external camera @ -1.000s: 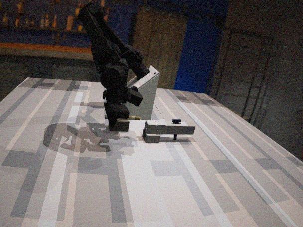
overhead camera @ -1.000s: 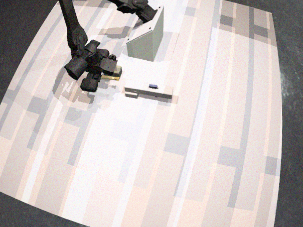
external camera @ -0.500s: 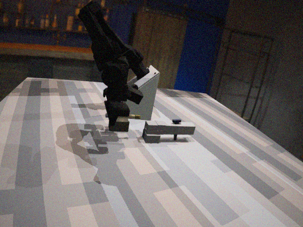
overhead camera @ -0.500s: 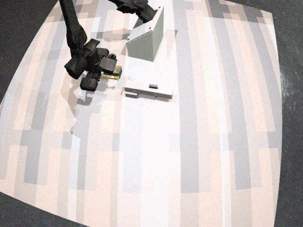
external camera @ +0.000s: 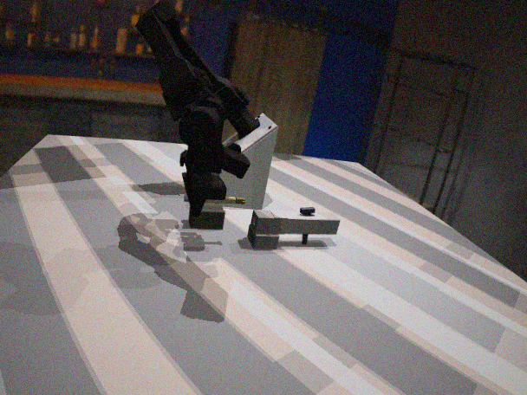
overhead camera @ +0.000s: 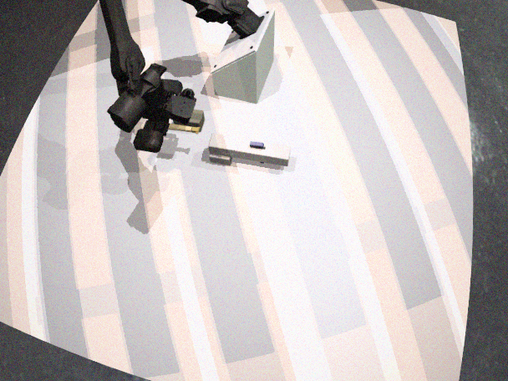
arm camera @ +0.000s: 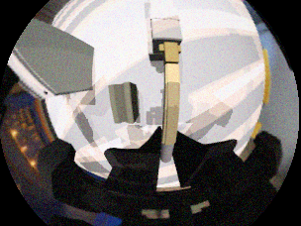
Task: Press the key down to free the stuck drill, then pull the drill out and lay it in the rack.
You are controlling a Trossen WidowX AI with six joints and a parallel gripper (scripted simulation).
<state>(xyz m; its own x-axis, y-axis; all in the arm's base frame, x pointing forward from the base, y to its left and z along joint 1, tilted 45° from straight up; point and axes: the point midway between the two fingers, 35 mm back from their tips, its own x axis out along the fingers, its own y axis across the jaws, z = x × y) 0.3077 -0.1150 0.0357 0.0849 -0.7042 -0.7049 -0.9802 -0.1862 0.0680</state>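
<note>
Now: gripper tip 1 cm past the drill, 4 cm to the right of it and 3 cm below it. From my gripper tip the other things lie so: key 3 cm behind, 23 cm to the left; then block 3 cm behind, 20 cm to the left, 1 cm below; then slotted rack 7 cm behind, 2 cm to the left, 4 cm below.
</note>
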